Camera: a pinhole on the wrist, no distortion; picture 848 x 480 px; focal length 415.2 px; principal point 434.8 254.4 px. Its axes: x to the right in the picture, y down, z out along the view. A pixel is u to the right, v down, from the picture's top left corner.
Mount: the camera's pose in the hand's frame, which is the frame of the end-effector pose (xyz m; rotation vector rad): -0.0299 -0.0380 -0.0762 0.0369 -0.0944 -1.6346
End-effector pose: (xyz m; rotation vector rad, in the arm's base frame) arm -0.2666 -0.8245 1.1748 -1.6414 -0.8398 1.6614
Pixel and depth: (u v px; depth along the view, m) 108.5 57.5 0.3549
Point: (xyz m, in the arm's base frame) -0.5214 -1.1478 1.0848
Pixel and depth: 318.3 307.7 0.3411
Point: -0.5312 -0.8706 1.1275
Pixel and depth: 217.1 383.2 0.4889
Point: -0.6843 -0.8779 0.9383
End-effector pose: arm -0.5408 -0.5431 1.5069 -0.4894 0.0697 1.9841
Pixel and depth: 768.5 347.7 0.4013
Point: -0.3421 -0.2900 1.8752
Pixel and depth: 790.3 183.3 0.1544
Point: -0.3945 -0.5146 1.6352
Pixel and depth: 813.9 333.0 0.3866
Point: -0.3047 -0.2954 1.8729
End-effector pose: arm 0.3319 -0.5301 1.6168 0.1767 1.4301 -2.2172
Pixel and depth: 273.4 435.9 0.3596
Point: 0.3330 -0.8569 1.6201
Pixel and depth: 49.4 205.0 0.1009
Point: 0.4013 -0.5531 1.5924
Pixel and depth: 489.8 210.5 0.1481
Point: 0.3701 -0.5563 1.7111
